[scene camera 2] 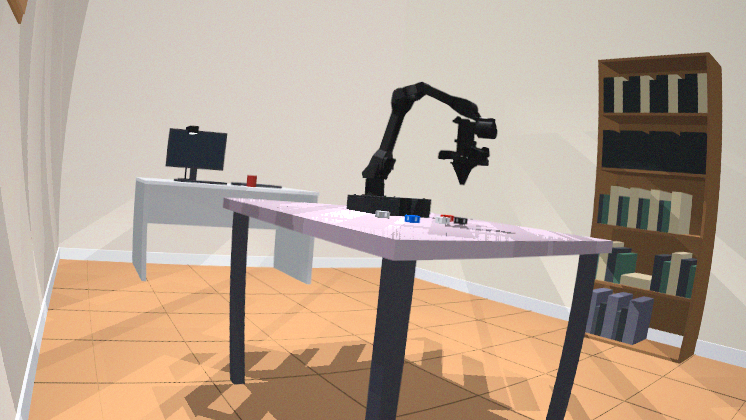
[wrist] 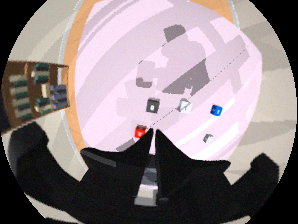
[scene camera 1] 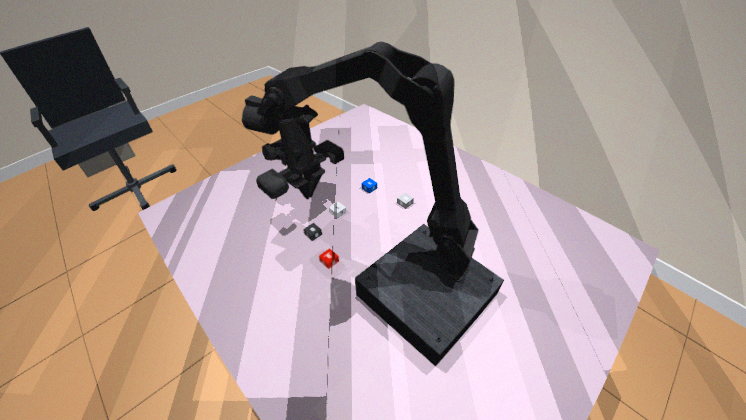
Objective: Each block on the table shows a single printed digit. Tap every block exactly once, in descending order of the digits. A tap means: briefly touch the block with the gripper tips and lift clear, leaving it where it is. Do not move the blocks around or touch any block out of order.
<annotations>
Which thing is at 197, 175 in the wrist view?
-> My gripper.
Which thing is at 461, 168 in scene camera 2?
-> My gripper.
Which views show my gripper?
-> Scene camera 2, the wrist view and scene camera 1: all of them.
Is my gripper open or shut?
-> Shut.
</annotations>
